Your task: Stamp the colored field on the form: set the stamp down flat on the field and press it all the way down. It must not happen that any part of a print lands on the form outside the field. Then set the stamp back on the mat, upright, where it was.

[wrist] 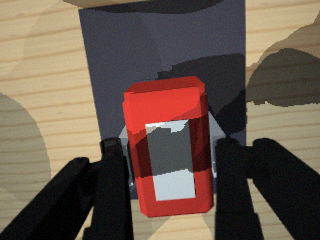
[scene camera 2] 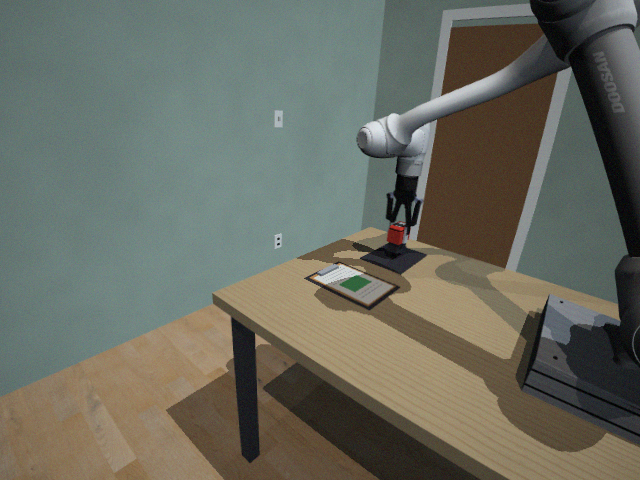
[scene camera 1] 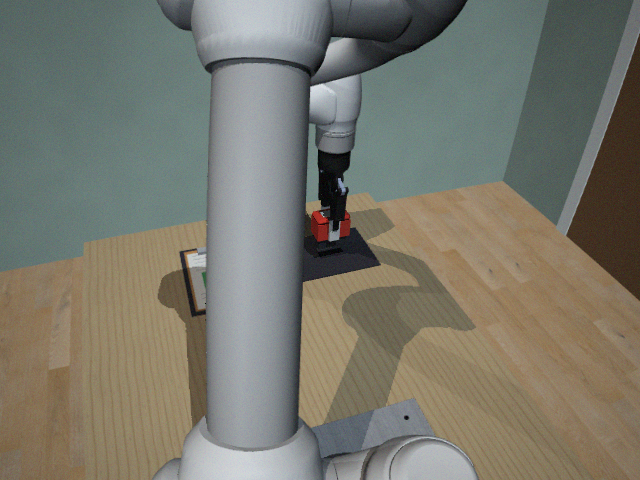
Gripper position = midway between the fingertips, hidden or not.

Note:
I see my gripper (scene camera 1: 329, 233), a stamp (scene camera 1: 319, 219), a mat (scene camera 1: 357, 255) and a clipboard (scene camera 2: 361, 288).
The stamp also shows in the wrist view (wrist: 167, 121). My gripper shows as well in the wrist view (wrist: 169, 127) and in scene camera 2 (scene camera 2: 397, 240). The mat is seen too in the wrist view (wrist: 120, 50) and in scene camera 2 (scene camera 2: 399, 263).

